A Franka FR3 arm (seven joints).
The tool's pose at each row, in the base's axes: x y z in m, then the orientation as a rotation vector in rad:
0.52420, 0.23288, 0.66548, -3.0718, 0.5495, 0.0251
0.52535, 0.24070, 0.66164, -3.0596, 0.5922, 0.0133
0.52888, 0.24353, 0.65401, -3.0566, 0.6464, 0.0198
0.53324, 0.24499, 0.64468, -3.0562, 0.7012, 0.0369
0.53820, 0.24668, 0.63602, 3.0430, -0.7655, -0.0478
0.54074, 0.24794, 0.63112, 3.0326, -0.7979, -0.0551
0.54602, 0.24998, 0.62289, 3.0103, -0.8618, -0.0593
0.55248, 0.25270, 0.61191, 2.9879, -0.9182, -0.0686
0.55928, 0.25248, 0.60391, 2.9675, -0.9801, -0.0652
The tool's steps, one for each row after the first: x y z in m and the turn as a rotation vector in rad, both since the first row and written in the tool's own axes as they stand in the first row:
-0.00156, -0.00766, 0.00401, 0.0058, 0.0069, 0.0282
0.00092, -0.01141, 0.01166, -0.0023, 0.0045, 0.0628
0.00469, -0.01412, 0.02097, -0.0153, -0.0038, 0.0972
0.00892, -0.01727, 0.02960, -0.0251, -0.0087, 0.1392
0.01097, -0.01925, 0.03450, -0.0276, -0.0128, 0.1609
0.01537, -0.02285, 0.04271, -0.0321, -0.0144, 0.2041
0.02070, -0.02744, 0.05367, -0.0379, -0.0191, 0.2428
0.02731, -0.02945, 0.06158, -0.0378, -0.0165, 0.2845

